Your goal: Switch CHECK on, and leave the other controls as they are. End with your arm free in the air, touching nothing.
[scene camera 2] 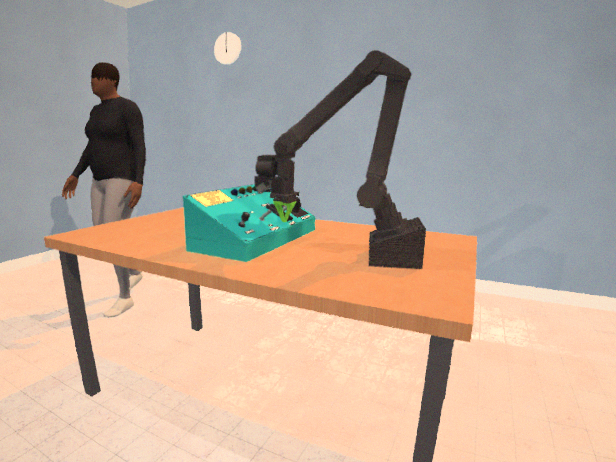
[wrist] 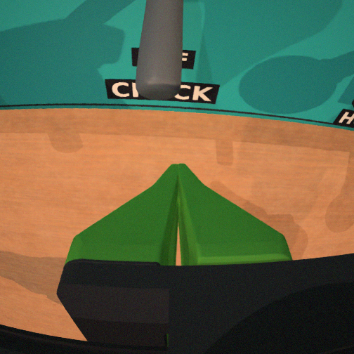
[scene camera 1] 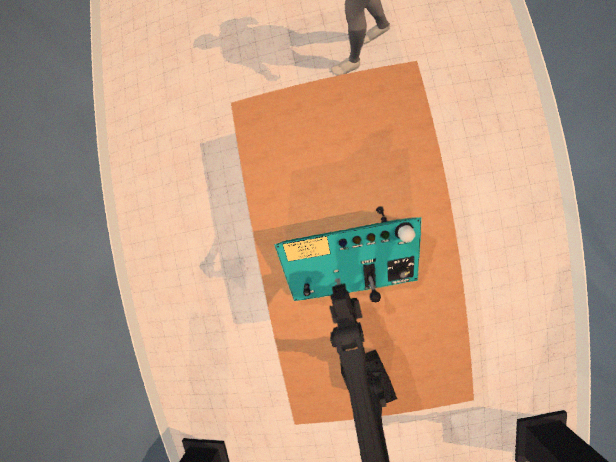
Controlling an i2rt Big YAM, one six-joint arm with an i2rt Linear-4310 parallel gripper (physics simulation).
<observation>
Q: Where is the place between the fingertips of the gripper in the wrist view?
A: At 177,175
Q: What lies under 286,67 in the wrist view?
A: A teal control panel.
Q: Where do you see a teal control panel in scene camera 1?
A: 318,261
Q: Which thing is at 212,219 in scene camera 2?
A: A teal control panel.
</observation>
